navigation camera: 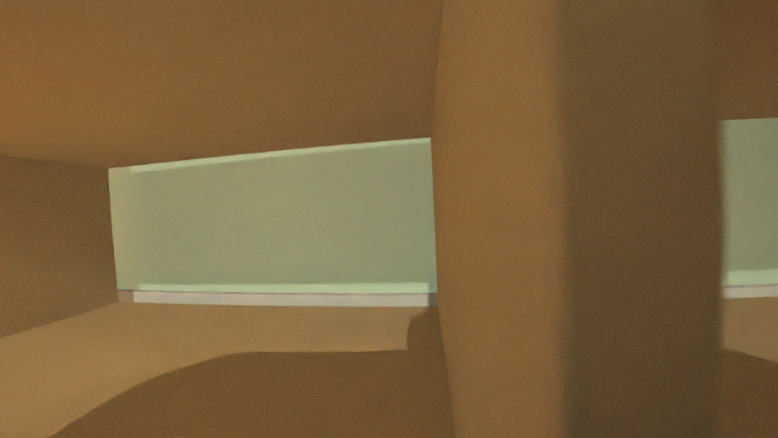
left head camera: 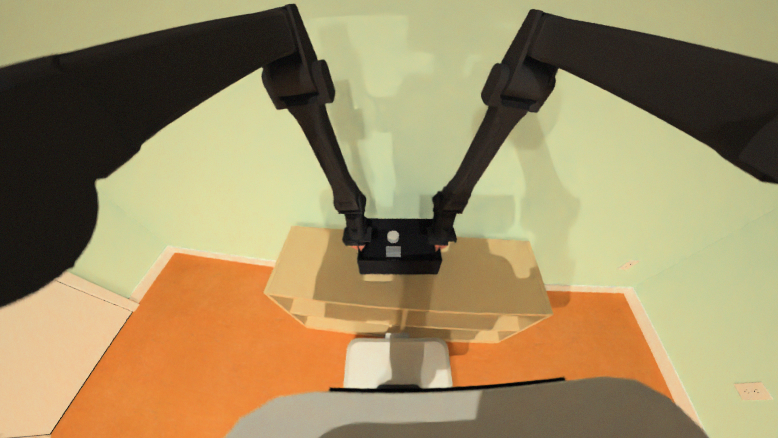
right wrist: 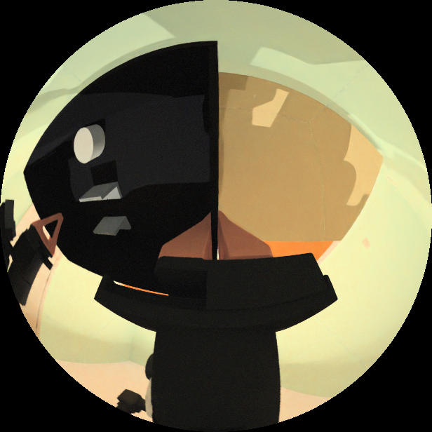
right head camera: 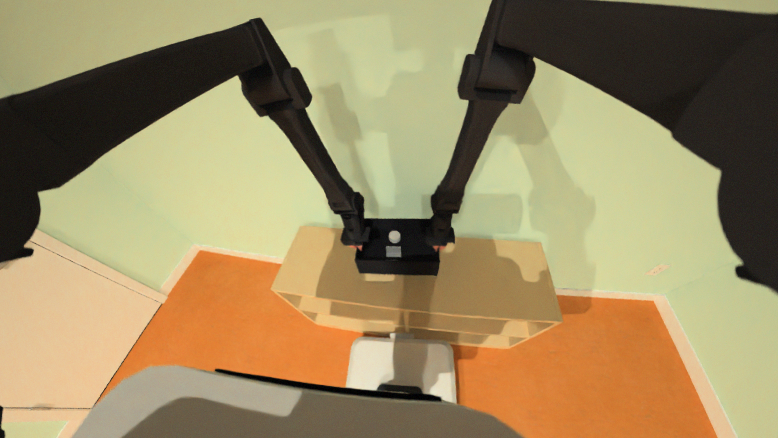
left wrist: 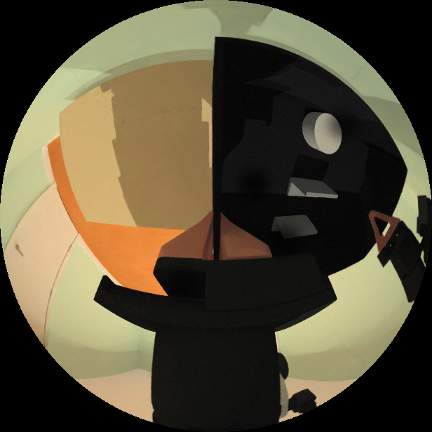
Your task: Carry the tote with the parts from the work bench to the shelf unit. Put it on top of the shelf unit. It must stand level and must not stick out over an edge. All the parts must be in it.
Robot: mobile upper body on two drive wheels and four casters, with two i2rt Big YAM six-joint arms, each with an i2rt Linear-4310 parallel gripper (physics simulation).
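Places are measured from the left arm's base along level axes (x back, y right, z up), in centimetres.
Pixels of known places: left gripper, fingertip midpoint: (left head camera: 360, 250) (right head camera: 360, 250); right gripper, fingertip midpoint: (left head camera: 436, 250) (right head camera: 436, 250).
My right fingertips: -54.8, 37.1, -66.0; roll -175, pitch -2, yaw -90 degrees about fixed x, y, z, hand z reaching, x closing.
Observation:
For each thing: its middle in the pictures, then the offset to it from my right fingertips, as dx, dy, dz. "spot": a spot on its surface instead. Level surfaces: height alone.
- black tote, surface spot: (left head camera: 398, 251) spot: -1.5, -14.8, -3.4
- tan shelf unit's top, its level: dz -14.0
- white cylinder, body centre: (right head camera: 394, 236) (left head camera: 393, 236) -9.2, -16.9, -3.8
- grey block, body centre: (right head camera: 393, 251) (left head camera: 393, 251) -1.0, -16.9, -2.7
- orange floor, its level: dz -74.9
The black tote (left head camera: 398, 251) is over the back middle of the tan shelf unit's top (left head camera: 462, 282), low above it; I cannot tell if it touches. Inside are a white cylinder (left head camera: 392, 236) and a grey block (left head camera: 392, 250); the left wrist view shows the cylinder (left wrist: 322, 132) and two grey parts (left wrist: 310, 188). My left gripper (left head camera: 359, 246) is shut on the tote's left wall, which runs between its fingers in the left wrist view (left wrist: 213, 245). My right gripper (left head camera: 441, 246) is shut on the right wall, as the right wrist view (right wrist: 214, 241) shows.
The shelf unit stands against the green wall (left head camera: 407, 109) on an orange floor (left head camera: 217, 337). My white base (left head camera: 398, 361) is right in front of it. The navigation camera faces a shelf compartment and its upright divider (navigation camera: 571, 245) close up.

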